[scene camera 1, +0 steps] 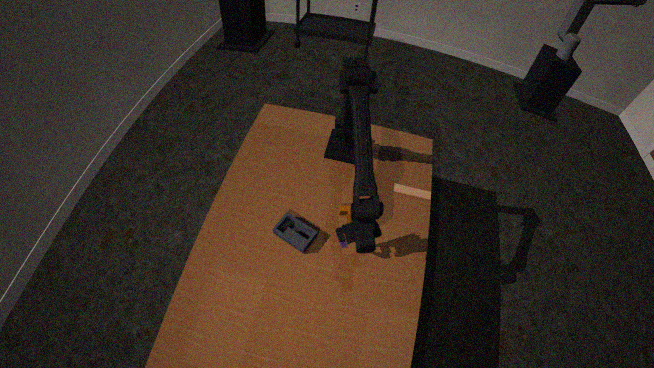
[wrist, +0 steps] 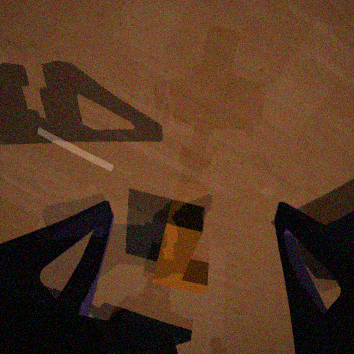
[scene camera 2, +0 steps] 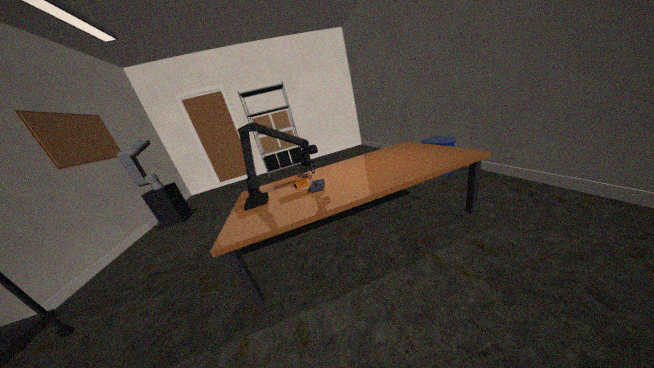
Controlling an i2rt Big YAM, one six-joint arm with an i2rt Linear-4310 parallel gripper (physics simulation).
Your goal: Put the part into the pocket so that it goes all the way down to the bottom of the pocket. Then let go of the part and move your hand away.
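Places are measured from the arm's base along level axes (x back, y left, z down), in metres.
Pixels of known places: gripper, fingertip midpoint: (wrist: 191,210) (scene camera 2: 309,173); arm's base, link origin: (scene camera 1: 345,144) (scene camera 2: 256,199).
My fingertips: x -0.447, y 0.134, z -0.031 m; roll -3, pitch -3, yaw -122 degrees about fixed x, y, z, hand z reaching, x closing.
For each thing: its top centre in the pictures, then the offset to it from my fingertips. Level surfaces: height alone.
- orange part, top centre: (wrist: 186,265) (scene camera 1: 348,218) (scene camera 2: 300,181) dz +0.029, dx +0.094, dy -0.046 m
- grey block with the pocket, top centre: (scene camera 1: 294,230) (scene camera 2: 316,183) dz +0.023, dx -0.012, dy -0.221 m
- table, surface height: dz +0.059 m
The orange part (scene camera 1: 344,212) (scene camera 2: 300,184) (wrist: 176,248) lies on the wooden table, partly hidden by the arm in the first scene view. In the wrist view it shows low in the middle, between the spread fingers, with dark shadow across it. The grey block with the pocket (scene camera 1: 299,242) (scene camera 2: 316,186) stands apart from the part, to its left in the first scene view. Shadow makes the pocket's depth hard to read. My gripper (scene camera 1: 344,239) (scene camera 2: 310,172) (wrist: 191,210) is open and empty, above the table close to the part. The fingers do not touch the part.
A thin pale strip (scene camera 1: 412,191) (wrist: 75,149) shows on the table (scene camera 1: 240,295) (scene camera 2: 390,167) near its right edge in the first scene view. The arm's base (scene camera 1: 340,146) (scene camera 2: 256,201) stands at one end of the table. A second arm's dark pedestal (scene camera 1: 551,75) (scene camera 2: 166,206) stands on the floor away from the table.
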